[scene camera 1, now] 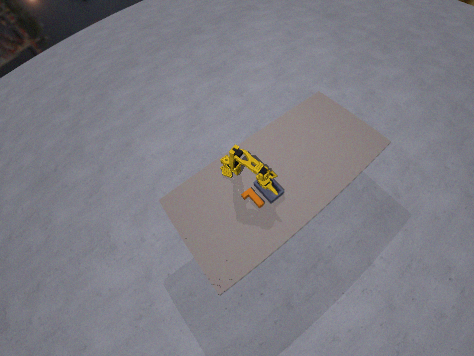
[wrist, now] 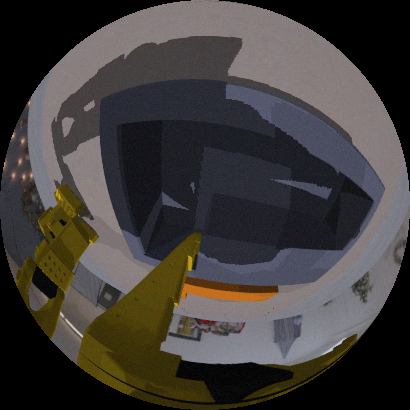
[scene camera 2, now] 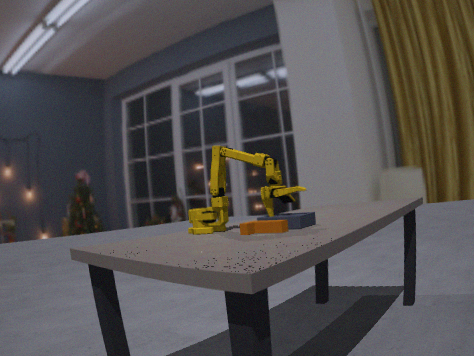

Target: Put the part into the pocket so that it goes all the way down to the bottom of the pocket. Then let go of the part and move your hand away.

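Places are measured from the arm's base along level axes (x right, y ahead, z up), in millimetres.
Where they show: hand, its tool point: point(scene camera 1: 261, 186) point(wrist: 201, 241); arm's base, origin of its link: point(scene camera 1: 232, 171) point(wrist: 82, 216) point(scene camera 2: 212, 232).
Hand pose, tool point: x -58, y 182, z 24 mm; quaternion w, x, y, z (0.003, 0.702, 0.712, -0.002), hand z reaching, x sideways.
Things, the pixels of their top centre, and the offset from my tool point. Level surfaces: height alone.
- orange L-shaped part, centre of its top: point(wrist: 215, 298) point(scene camera 2: 263, 221) point(scene camera 1: 252, 198) dx +83, dy +24, dz +6 mm
- blue-grey block, centre of its top: point(wrist: 275, 240) point(scene camera 2: 286, 214) point(scene camera 1: 268, 186) dx -22, dy +28, dz +13 mm
- table, height of its surface: dz -24 mm
The orange L-shaped part point(scene camera 1: 256, 198) point(scene camera 2: 272, 226) point(wrist: 232, 293) lies flat on the table, outside the pocket and beside the blue-grey block point(scene camera 1: 277, 197) point(scene camera 2: 306, 220) point(wrist: 111, 150). In the wrist view the block's dark pocket faces up, with shadows across it and no part in it. My gripper point(scene camera 1: 277, 184) point(scene camera 2: 288, 202) is fully open and holds nothing. Its fixed jaw point(wrist: 150, 295) points down at the block, with its tip seen over the pocket's near edge in the wrist view. The moving jaw is swung far out. I cannot tell whether the tip touches the block.
The yellow arm base point(scene camera 1: 227, 167) point(scene camera 2: 201, 220) point(wrist: 62, 240) stands on the table point(scene camera 1: 325, 130) point(scene camera 2: 175, 252) point(wrist: 300, 50), to one side of the part and the block. The table's long edge lies beyond the block in scene camera 1.
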